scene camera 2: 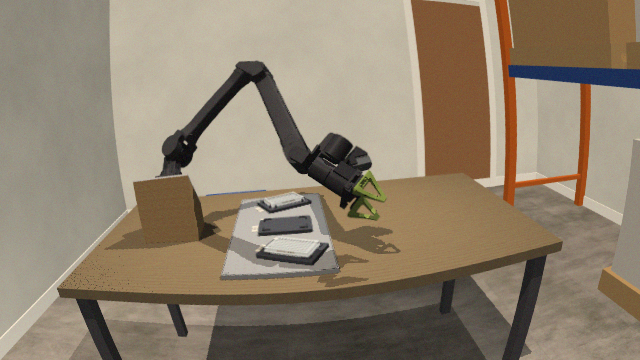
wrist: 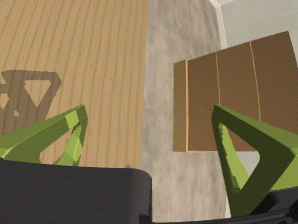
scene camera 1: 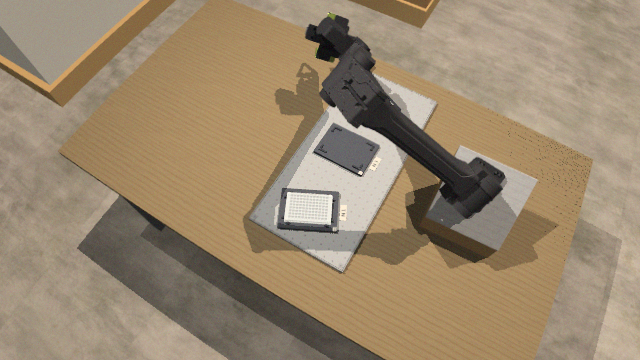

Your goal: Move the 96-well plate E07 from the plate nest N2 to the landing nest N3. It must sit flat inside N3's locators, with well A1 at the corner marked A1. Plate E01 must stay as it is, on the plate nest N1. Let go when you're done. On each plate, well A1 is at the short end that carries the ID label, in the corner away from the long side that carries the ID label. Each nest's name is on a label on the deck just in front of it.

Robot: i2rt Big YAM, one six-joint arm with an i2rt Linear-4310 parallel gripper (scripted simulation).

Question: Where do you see a dark landing nest N3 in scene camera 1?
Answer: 345, 148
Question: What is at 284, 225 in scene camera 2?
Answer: A dark landing nest N3.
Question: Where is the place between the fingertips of my gripper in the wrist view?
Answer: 149, 111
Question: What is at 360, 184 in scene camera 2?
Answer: My gripper.
